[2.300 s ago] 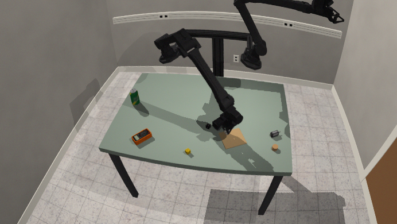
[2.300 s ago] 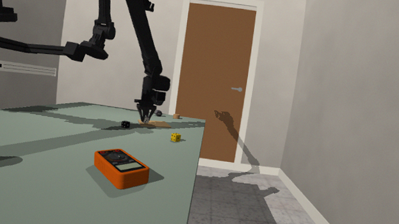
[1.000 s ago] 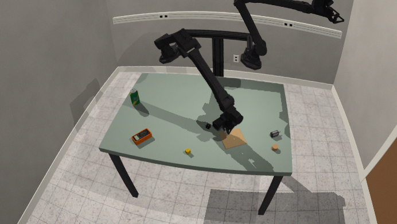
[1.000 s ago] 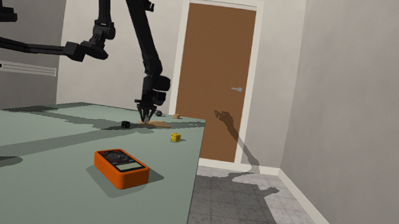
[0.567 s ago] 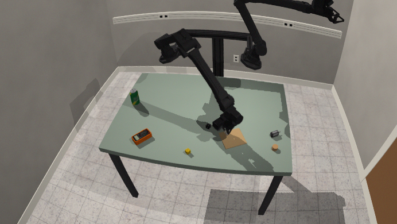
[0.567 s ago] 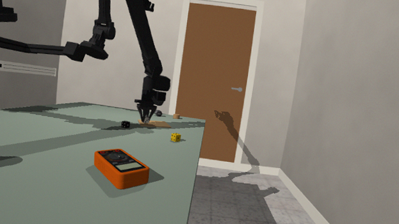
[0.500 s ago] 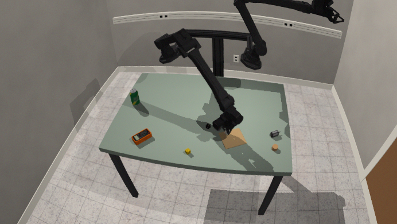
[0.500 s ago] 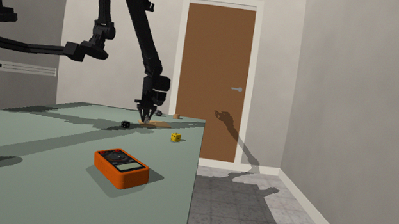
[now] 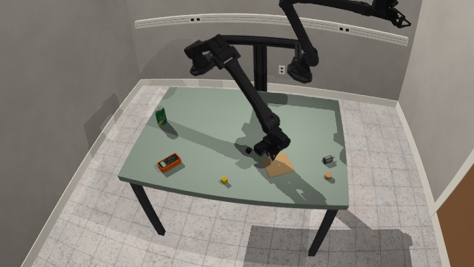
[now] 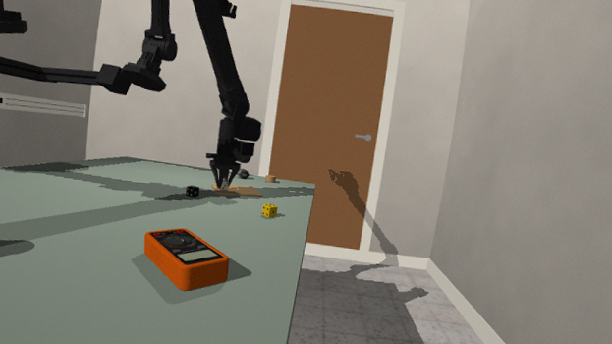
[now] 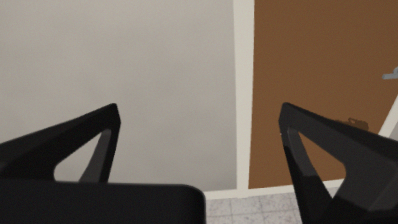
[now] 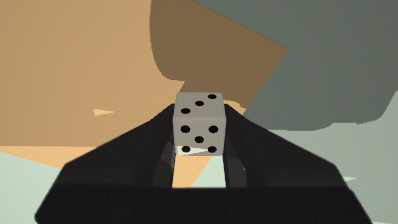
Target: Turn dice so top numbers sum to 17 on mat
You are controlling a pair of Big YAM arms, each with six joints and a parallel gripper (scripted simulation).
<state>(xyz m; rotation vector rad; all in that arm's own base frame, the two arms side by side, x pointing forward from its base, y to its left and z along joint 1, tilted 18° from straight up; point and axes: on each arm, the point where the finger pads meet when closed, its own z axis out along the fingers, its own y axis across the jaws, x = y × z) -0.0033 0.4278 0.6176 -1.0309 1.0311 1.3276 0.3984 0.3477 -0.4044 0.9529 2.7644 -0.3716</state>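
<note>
My right gripper is now right at the white die. The rest, counted from my right hand: black die 13 cm to the right, 4 cm behind; yellow die 21 cm to the right, 18 cm ahead; tan mat 4 cm to the left, 3 cm ahead, 1 cm below.
</note>
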